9 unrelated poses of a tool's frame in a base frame.
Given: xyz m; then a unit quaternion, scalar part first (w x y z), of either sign.
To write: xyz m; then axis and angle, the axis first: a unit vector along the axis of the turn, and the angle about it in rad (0 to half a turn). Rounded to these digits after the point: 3 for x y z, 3 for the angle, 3 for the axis.
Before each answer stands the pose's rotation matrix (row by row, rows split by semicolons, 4 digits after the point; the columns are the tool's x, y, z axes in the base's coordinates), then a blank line. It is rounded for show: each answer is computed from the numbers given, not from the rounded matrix.
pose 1, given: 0.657 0.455 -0.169 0.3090 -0.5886 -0.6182 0.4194
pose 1, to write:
-0.1161 0.4686 -0.8758; 0.9869 -0.0447 -0.1548; -0.1117 -0.8823 -0.4572

0.657 0.455 -0.169 -0.619 -0.650 0.441 2.513
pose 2, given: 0.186 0.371 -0.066 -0.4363 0.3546 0.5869 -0.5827
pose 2, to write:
-0.3679 -0.0922 -0.9253; 0.9246 0.0695 -0.3745; 0.0989 -0.9933 0.0597

0.186 0.371 -0.066 -0.394 -0.652 0.648 2.239
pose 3, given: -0.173 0.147 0.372 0.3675 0.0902 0.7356 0.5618
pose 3, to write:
-0.7136 -0.2802 0.6421; 0.5457 0.3524 0.7603; -0.4394 0.8929 -0.0986

-0.173 0.147 0.372 0.097 0.791 0.604 2.389
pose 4, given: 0.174 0.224 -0.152 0.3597 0.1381 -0.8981 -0.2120
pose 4, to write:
-0.7031 -0.0955 -0.7047; -0.4006 0.8720 0.2814; 0.5875 0.4802 -0.6513

0.174 0.224 -0.152 0.148 -0.963 -0.227 2.406
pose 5, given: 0.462 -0.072 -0.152 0.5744 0.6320 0.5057 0.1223
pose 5, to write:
0.4586 0.4987 0.7355; 0.7797 0.1713 -0.6023; -0.4263 0.8497 -0.3102

0.462 -0.072 -0.152 0.772 0.618 0.149 1.918
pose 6, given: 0.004 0.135 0.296 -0.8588 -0.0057 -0.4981 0.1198
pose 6, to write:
0.4751 0.2114 0.8541; -0.2001 0.9712 -0.1291; -0.8569 -0.1096 0.5037

0.004 0.135 0.296 0.011 0.972 -0.234 1.076
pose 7, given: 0.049 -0.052 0.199 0.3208 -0.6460 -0.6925 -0.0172
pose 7, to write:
0.0404 0.9057 -0.4221; 0.8836 0.1648 0.4383; 0.4665 -0.3906 -0.7936

0.049 -0.052 0.199 -0.682 -0.731 -0.018 2.488
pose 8, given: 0.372 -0.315 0.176 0.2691 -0.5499 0.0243 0.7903
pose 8, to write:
-0.2504 -0.4521 -0.8561; 0.3986 -0.8540 0.3344; -0.8823 -0.2576 0.3940

0.372 -0.315 0.176 -0.571 0.025 0.821 2.597
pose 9, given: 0.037 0.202 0.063 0.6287 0.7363 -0.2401 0.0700
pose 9, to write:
0.8749 -0.4416 -0.1988; -0.2656 -0.0941 -0.9595; 0.4050 0.8923 -0.1996

0.037 0.202 0.063 0.947 -0.309 0.090 1.782
